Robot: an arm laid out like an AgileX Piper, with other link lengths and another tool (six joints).
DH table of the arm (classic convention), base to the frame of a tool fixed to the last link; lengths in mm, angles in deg. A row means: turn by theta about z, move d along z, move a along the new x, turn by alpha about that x. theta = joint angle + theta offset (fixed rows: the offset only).
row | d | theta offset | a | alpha
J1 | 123 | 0 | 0 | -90
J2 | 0 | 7.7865 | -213.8 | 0
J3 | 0 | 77.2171 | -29.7 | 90
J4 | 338.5 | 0 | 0 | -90
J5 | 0 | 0 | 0 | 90
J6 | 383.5 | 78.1 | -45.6 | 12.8
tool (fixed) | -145.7 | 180 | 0 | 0
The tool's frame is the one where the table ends.
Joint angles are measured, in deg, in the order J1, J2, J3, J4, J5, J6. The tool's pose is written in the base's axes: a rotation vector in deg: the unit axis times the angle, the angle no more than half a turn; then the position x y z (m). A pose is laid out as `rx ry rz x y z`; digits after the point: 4 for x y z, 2 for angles.
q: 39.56, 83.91, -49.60, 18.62, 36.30, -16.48
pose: -157.36 48.57 -1.03 0.3488 0.3002 -0.0045
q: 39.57, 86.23, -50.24, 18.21, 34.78, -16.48
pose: -157.80 48.92 -1.60 0.3532 0.3005 -0.0147
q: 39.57, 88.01, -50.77, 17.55, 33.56, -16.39
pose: -158.26 49.03 -2.40 0.3572 0.3003 -0.0222
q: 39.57, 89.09, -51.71, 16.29, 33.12, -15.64
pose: -158.54 49.12 -3.54 0.3624 0.3006 -0.0230
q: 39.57, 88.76, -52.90, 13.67, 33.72, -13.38
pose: -158.47 49.62 -5.54 0.3697 0.2996 -0.0132
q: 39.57, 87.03, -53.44, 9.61, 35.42, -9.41
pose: -158.68 51.25 -7.86 0.3749 0.2925 0.0003
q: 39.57, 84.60, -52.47, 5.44, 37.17, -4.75
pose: -159.13 54.25 -9.66 0.3749 0.2790 0.0077
